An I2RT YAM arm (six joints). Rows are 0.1 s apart.
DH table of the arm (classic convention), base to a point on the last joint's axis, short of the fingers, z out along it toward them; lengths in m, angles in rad. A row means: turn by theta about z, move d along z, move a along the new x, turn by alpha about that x. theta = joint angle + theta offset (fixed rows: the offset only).
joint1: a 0.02; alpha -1.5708; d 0.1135; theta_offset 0
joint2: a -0.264; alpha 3.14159; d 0; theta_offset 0
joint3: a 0.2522; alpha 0; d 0; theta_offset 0.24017
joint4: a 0.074; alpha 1.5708; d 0; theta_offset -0.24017
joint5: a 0; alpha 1.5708; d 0; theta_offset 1.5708
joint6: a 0; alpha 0; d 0.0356; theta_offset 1.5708
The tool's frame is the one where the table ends.
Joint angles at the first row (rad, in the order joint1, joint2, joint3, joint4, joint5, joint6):
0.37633, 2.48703, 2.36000, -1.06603, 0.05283, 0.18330
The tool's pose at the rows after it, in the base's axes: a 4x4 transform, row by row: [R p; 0 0 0 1], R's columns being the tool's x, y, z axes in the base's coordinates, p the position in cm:
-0.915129 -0.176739 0.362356 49.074; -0.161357 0.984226 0.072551 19.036; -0.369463 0.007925 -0.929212 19.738; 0 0 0 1
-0.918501 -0.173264 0.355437 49.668; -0.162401 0.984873 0.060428 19.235; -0.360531 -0.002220 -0.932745 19.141; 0 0 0 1
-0.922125 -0.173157 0.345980 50.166; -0.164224 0.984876 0.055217 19.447; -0.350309 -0.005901 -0.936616 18.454; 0 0 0 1
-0.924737 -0.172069 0.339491 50.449; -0.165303 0.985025 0.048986 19.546; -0.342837 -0.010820 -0.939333 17.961; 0 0 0 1
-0.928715 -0.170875 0.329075 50.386; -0.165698 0.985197 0.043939 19.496; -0.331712 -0.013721 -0.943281 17.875; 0 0 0 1
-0.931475 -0.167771 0.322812 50.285; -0.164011 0.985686 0.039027 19.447; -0.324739 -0.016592 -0.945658 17.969; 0 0 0 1
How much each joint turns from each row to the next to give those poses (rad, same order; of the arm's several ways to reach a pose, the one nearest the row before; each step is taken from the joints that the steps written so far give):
-0.00190, 0.04652, 0.07283, -0.03089, 0.01222, 0.00268
-0.00002, 0.05987, 0.09074, -0.04232, 0.00876, 0.00037
0.00039, 0.06146, 0.09239, -0.04237, 0.00153, 0.00000
0.00001, 0.04307, 0.06558, -0.03128, 0.00344, 0.00001
-0.00038, 0.00691, 0.01190, -0.01720, 0.00076, 0.00076
-0.00001, 0.00000, 0.00494, -0.01295, 0.00229, 0.00266

